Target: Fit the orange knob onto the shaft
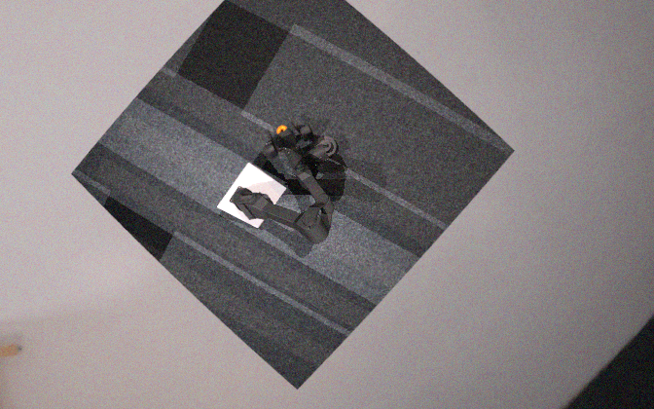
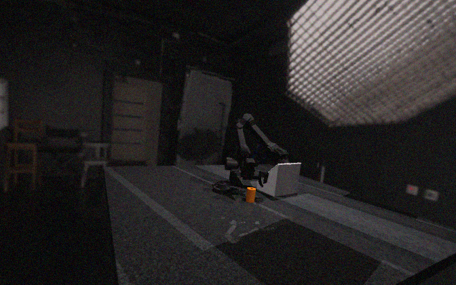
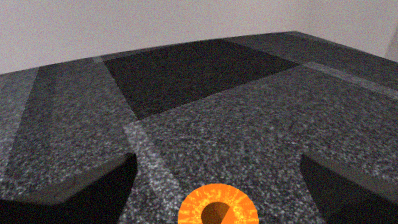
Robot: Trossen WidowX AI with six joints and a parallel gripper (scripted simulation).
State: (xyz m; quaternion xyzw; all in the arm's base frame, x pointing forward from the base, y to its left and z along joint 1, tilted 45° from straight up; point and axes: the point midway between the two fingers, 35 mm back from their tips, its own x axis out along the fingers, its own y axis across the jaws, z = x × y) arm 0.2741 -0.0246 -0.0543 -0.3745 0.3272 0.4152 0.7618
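Right now the orange knob is 50 mm below my gripper tip, 20 mm to the right of it and 10 mm behind it. Round my gripper tip: dark pedestal base: 180 mm to the right, 50 mm below, 40 mm ahead.
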